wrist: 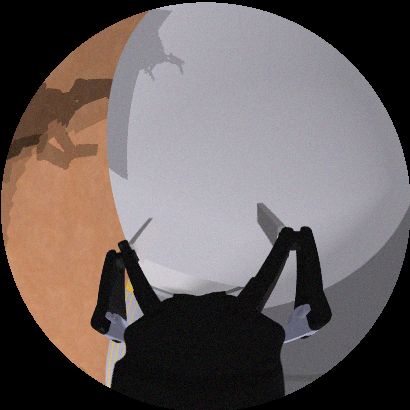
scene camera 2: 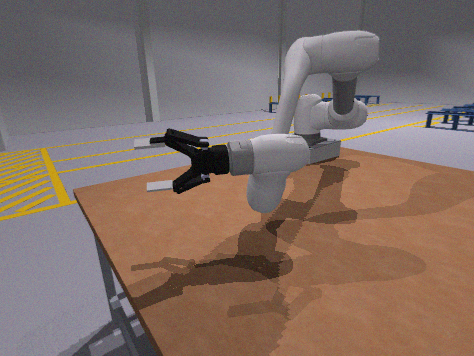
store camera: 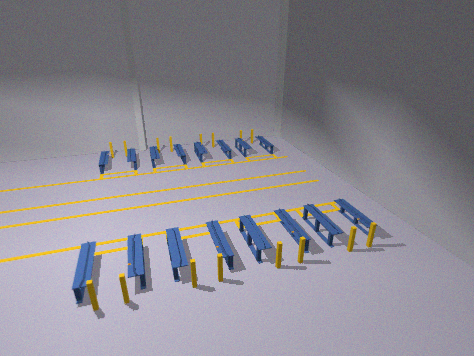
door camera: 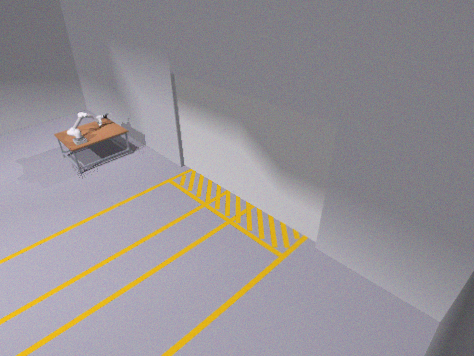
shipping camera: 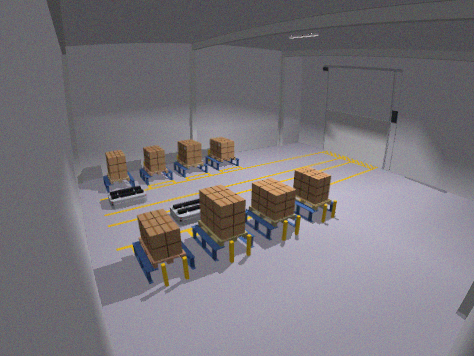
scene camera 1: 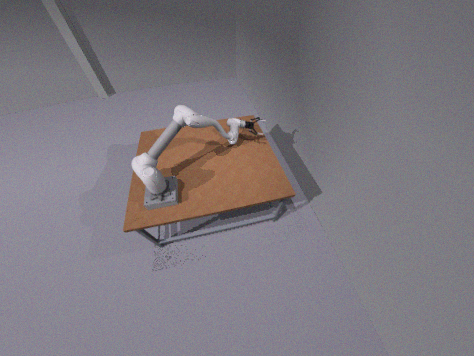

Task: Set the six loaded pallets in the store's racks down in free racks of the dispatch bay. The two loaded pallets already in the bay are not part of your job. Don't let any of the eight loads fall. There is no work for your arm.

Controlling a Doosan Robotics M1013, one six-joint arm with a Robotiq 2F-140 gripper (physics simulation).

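Pixels of known places: gripper, between the fingertips: [wrist: 204,219] [scene camera 2: 141,167] [door camera: 111,116] [scene camera 1: 264,127]; arm's base, origin of its link: [scene camera 2: 307,141] [door camera: 79,139] [scene camera 1: 160,189].
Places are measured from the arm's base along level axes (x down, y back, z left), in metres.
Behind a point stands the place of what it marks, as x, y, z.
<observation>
In the shipping camera, loaded pallets stand upright on blue racks in two rows. The far row holds carton loads [shipping camera: 116,165] @(-0.217, -13.209, -7.887) [shipping camera: 154,159] @(-0.171, -11.599, -7.703) [shipping camera: 189,152] @(-0.210, -10.013, -7.509) [shipping camera: 222,149] @(-0.100, -8.378, -7.307); the near row holds carton loads [shipping camera: 159,234] @(-0.300, -13.925, -2.198) [shipping camera: 222,212] @(-0.414, -12.406, -2.006) [shipping camera: 273,199] @(-0.268, -10.765, -1.944) [shipping camera: 312,186] @(-0.201, -9.040, -1.875). Two low white vehicles with black tops are in the aisle without loads: one vehicle [shipping camera: 129,201] @(0.649, -13.348, -6.194) at the left, the other vehicle [shipping camera: 181,215] @(0.542, -12.418, -4.031) partly hidden behind a near load. In the store camera, the near racks [store camera: 175,252] @(0.491, 8.464, -0.009) and far racks [store camera: 200,151] @(0.490, 10.715, -5.283) are bare. My gripper [scene camera 2: 151,165] @(-0.164, -1.199, 0.323) [wrist: 204,219] @(-0.164, -1.199, 0.323) is open and empty above the table edge.
The door [door camera: 250,150] @(-0.518, -1.418, -4.506) [shipping camera: 357,132] @(-0.768, -1.520, -3.973) between the halls is down. Yellow posts [shipping camera: 231,251] [store camera: 279,255] stand at the racks' outer ends. Yellow lane lines [store camera: 150,200] @(0.838, 8.465, -2.973) run between the rows. The arm stands on a wooden table [scene camera 1: 225,185] @(0.088, -0.601, -0.100) [scene camera 2: 400,300] @(0.088, -0.903, 0.837) beside a wall.
</observation>
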